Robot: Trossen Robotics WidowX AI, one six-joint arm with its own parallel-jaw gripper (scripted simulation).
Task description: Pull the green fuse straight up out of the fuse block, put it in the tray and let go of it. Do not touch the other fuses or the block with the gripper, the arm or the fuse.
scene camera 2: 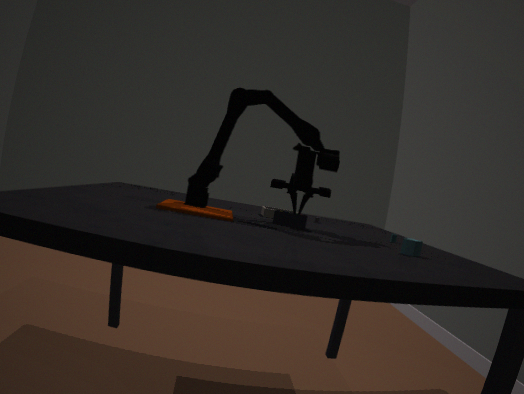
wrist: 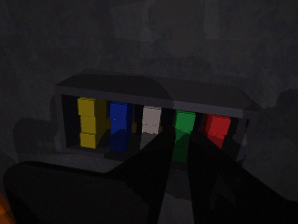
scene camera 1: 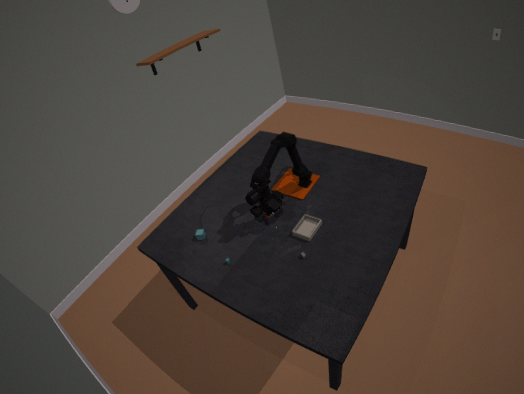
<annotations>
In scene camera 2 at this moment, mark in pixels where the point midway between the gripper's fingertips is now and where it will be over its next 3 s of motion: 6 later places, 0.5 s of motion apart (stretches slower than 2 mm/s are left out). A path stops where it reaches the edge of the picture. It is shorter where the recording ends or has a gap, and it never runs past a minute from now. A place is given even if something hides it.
My gripper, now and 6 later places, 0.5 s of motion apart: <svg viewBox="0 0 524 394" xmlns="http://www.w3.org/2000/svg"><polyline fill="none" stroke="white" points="296,215 296,213 297,211 297,209 297,206 298,204 299,198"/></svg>
</annotations>
